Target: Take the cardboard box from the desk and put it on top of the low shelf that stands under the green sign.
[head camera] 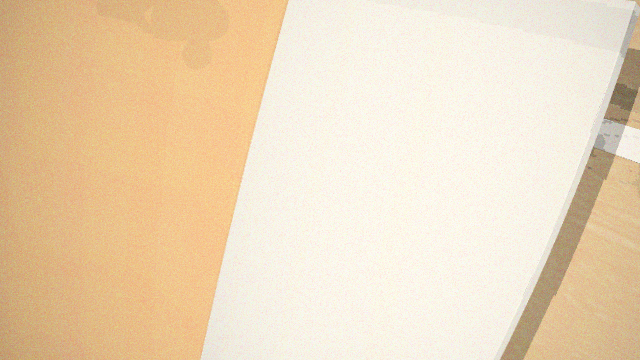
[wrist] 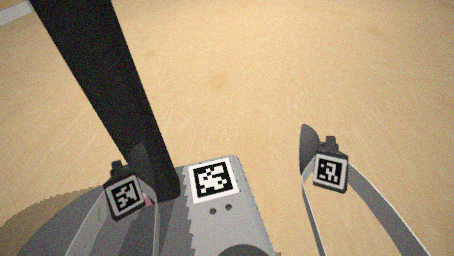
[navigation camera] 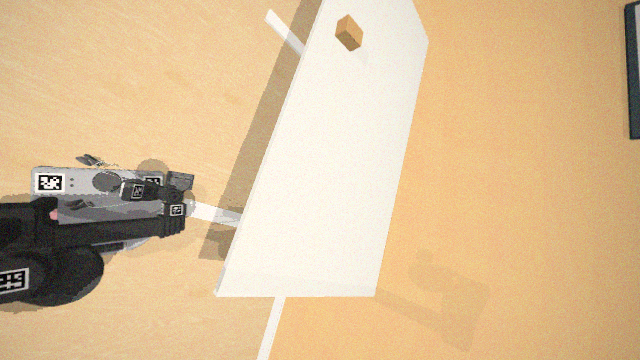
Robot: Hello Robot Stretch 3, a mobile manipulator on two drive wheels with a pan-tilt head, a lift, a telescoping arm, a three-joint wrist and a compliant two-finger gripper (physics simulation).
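Frame: origin at the robot's base, x back, y right, z up, level; millimetres.
Seen in the pictures: gripper, fingertip midpoint: (navigation camera: 71, 180); robot's base, origin of the base link: (navigation camera: 107, 180).
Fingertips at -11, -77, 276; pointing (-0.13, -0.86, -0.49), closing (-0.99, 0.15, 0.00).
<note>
Pixels of each thing's top centre, then the offset from my fingertips to it, as dx, dy, dz. "*": a spot on its surface instead. Level surfaces: height alone.
- small brown cardboard box, middle of its top: (navigation camera: 355, 30) -560, +682, +495
- white desk, its level: dz +445
- dark-framed object, surface spot: (navigation camera: 632, 75) * -434, +1324, +1175
The small brown cardboard box (navigation camera: 349, 33) stands on the white desk (head camera: 400, 175) (navigation camera: 330, 165), near the desk's far end at the top of the navigation view. My gripper (navigation camera: 83, 182) (wrist: 224, 151) is open, its two fingertips wide apart with nothing between them. It is over my grey base, to the left of the desk in the navigation view and far from the box. It does not show in the head view. The low shelf and the green sign do not show in these views.
My grey base (navigation camera: 45, 200) (wrist: 247, 200) is under the gripper. My black arm (navigation camera: 115, 232) runs beside it. White desk supports (navigation camera: 272, 325) show at floor level. A dark-framed object (navigation camera: 632, 75) is at the far right. Shadows fall along the desk's edge.
</note>
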